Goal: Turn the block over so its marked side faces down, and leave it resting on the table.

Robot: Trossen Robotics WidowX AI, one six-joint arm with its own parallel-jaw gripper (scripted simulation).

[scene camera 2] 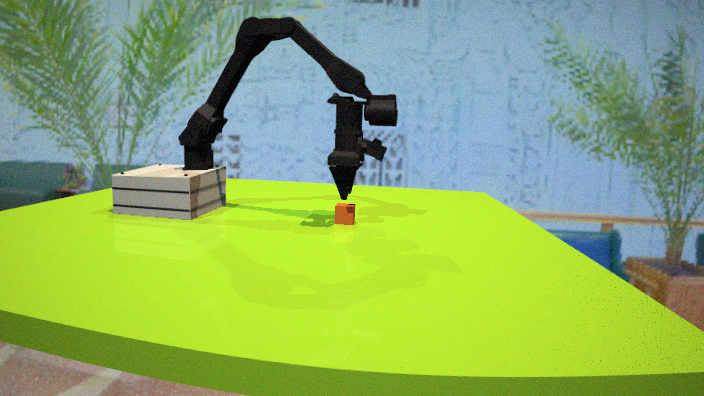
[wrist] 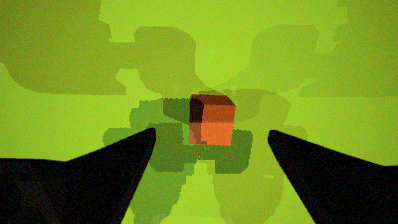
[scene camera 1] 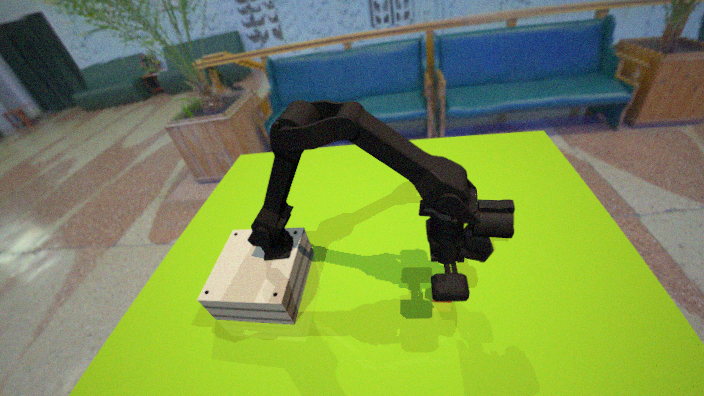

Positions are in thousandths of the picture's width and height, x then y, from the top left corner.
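Observation:
Scene camera 1 shows the gripper (scene camera 1: 630,706), which is open and holds nothing. The gripper can be seen in scene camera 2 (scene camera 2: 492,496) too. It also appears in the wrist view (wrist: 534,600), where there is an orange block (wrist: 531,542) as well.

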